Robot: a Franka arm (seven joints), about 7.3 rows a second.
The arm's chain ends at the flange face. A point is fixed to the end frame.
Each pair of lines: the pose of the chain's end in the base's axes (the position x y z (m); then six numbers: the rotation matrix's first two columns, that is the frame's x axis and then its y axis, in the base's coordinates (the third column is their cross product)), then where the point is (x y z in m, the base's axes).
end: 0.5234, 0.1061, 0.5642, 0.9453, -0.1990, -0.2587, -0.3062, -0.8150, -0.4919
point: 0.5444 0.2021 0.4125
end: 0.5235, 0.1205, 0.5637, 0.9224, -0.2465, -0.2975, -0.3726, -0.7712, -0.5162
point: 0.5461 0.2217 0.4156
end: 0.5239, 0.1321, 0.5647, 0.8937, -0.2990, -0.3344, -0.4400, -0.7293, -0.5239
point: 0.5487 0.2357 0.4187
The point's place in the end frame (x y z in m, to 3 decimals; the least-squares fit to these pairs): 0.040 -0.010 0.176
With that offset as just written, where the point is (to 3 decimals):
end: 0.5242, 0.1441, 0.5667, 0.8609, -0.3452, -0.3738, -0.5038, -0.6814, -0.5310
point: 0.551 0.251 0.423
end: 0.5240, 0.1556, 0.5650, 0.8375, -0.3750, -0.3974, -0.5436, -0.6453, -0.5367
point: 0.553 0.264 0.423
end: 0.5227, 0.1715, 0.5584, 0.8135, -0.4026, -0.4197, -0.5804, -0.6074, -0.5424
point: 0.555 0.282 0.419
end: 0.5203, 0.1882, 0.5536, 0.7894, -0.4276, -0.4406, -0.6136, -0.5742, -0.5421
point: 0.554 0.300 0.415
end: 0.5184, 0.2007, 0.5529, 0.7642, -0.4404, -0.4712, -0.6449, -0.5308, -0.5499
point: 0.554 0.316 0.418
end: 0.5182, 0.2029, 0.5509, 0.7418, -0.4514, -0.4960, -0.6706, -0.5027, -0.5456
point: 0.554 0.320 0.418
